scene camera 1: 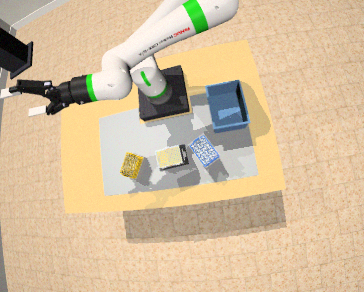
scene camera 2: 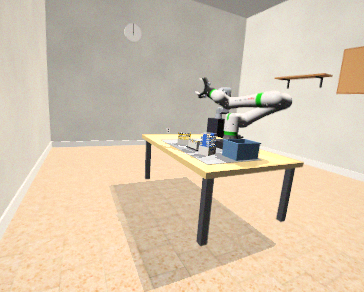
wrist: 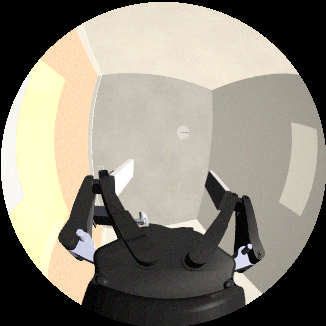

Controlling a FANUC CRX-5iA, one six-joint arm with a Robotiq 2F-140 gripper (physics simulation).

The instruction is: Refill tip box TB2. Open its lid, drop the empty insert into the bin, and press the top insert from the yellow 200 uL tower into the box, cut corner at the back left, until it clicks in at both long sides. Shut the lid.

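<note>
My gripper [scene camera 1: 23, 102] [scene camera 2: 200, 87] [wrist: 169, 173] is open and empty. It is raised beyond the table's left edge in scene camera 1, far from the tip box, and points away from the table. The tip box [scene camera 1: 171, 157] [scene camera 2: 194, 145] stands mid-mat, with a pale yellow top and a dark part at its right end. The lid's state is too small to tell. The yellow tower [scene camera 1: 132, 165] [scene camera 2: 184, 135] stands to its left in scene camera 1. The blue bin [scene camera 1: 214, 111] [scene camera 2: 241, 150] stands at the back right there. The box, tower and bin do not show in the wrist view.
A blue tower [scene camera 1: 205, 150] [scene camera 2: 208, 140] stands right of the tip box in scene camera 1, turned at an angle. The grey mat [scene camera 1: 114, 140] lies under the boxes. The black base plate [scene camera 1: 177, 80] is behind them. A dark column [scene camera 1: 15, 52] stands beyond the table [scene camera 1: 80, 170].
</note>
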